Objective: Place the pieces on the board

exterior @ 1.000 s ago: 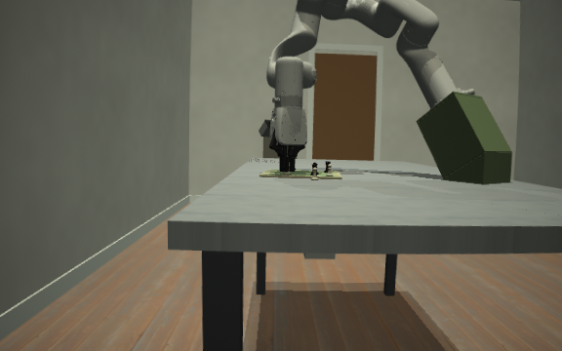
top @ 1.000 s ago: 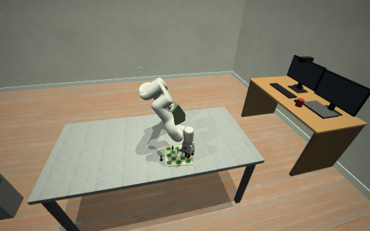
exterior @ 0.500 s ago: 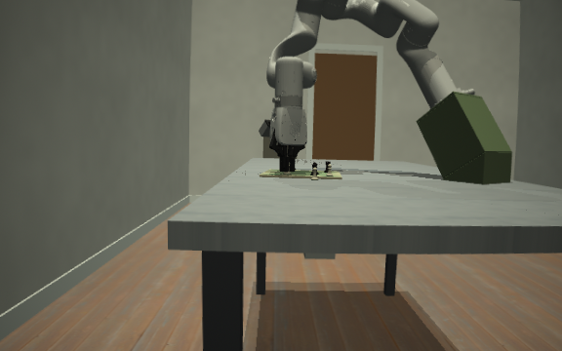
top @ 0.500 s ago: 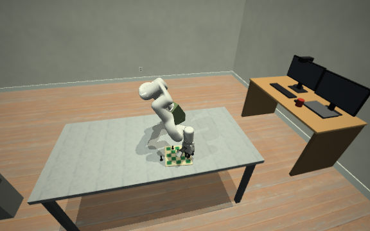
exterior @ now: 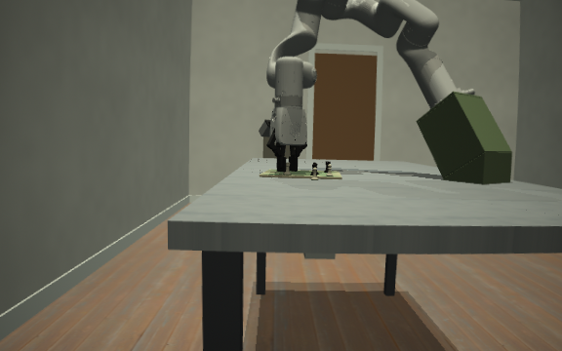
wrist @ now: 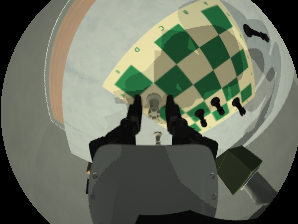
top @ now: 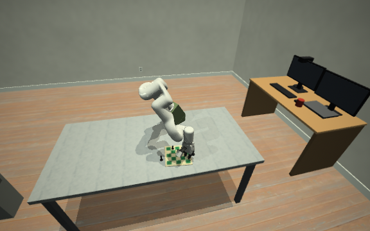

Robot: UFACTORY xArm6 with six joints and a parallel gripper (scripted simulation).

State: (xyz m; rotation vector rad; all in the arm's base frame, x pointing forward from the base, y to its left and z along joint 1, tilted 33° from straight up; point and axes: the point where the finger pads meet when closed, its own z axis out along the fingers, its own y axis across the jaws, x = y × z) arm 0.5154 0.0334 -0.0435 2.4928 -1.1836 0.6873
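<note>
The white rook lies 1 cm below my hand. The rest, counted from my hand: chessboard 7 cm to the right, 5 cm behind, 3 cm below; then black queen 21 cm to the right, 4 cm behind, 1 cm below.
</note>
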